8 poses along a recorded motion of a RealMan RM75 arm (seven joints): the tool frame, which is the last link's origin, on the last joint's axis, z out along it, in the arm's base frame.
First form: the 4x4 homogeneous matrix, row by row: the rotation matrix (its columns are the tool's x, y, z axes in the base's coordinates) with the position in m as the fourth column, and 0 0 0 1 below. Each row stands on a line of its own.
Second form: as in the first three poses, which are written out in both.
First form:
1:
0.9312 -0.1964 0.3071 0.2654
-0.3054 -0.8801 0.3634 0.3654
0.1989 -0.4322 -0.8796 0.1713
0 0 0 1
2:
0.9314 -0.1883 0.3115 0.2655
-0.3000 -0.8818 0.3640 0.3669
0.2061 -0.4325 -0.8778 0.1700
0 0 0 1
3:
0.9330 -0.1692 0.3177 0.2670
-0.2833 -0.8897 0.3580 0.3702
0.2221 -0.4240 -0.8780 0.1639
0 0 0 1
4:
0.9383 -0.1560 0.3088 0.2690
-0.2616 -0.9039 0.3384 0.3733
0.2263 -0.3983 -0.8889 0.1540
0 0 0 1
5:
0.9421 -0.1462 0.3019 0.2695
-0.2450 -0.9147 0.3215 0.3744
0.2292 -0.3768 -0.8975 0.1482
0 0 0 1
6:
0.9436 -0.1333 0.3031 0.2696
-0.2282 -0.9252 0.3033 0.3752
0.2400 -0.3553 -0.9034 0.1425
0 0 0 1
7:
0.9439 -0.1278 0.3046 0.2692
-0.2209 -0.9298 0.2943 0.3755
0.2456 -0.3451 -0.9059 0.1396
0 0 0 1
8:
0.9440 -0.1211 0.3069 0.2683
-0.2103 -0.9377 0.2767 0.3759
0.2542 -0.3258 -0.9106 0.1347
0 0 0 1
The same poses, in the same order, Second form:
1:
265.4 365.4 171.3
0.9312 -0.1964 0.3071
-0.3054 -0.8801 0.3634
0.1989 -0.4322 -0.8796

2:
265.5 366.9 170.0
0.9314 -0.1883 0.3115
-0.3000 -0.8818 0.3640
0.2061 -0.4325 -0.8778

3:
267.0 370.2 163.9
0.9330 -0.1692 0.3177
-0.2833 -0.8897 0.3580
0.2221 -0.4240 -0.8780

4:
269.0 373.3 154.0
0.9383 -0.1560 0.3088
-0.2616 -0.9039 0.3384
0.2263 -0.3983 -0.8889

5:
269.5 374.4 148.2
0.9421 -0.1462 0.3019
-0.2450 -0.9147 0.3215
0.2292 -0.3768 -0.8975

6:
269.6 375.2 142.5
0.9436 -0.1333 0.3031
-0.2282 -0.9252 0.3033
0.2400 -0.3553 -0.9034

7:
269.2 375.5 139.6
0.9439 -0.1278 0.3046
-0.2209 -0.9298 0.2943
0.2456 -0.3451 -0.9059

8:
268.3 375.9 134.7
0.9440 -0.1211 0.3069
-0.2103 -0.9377 0.2767
0.2542 -0.3258 -0.9106

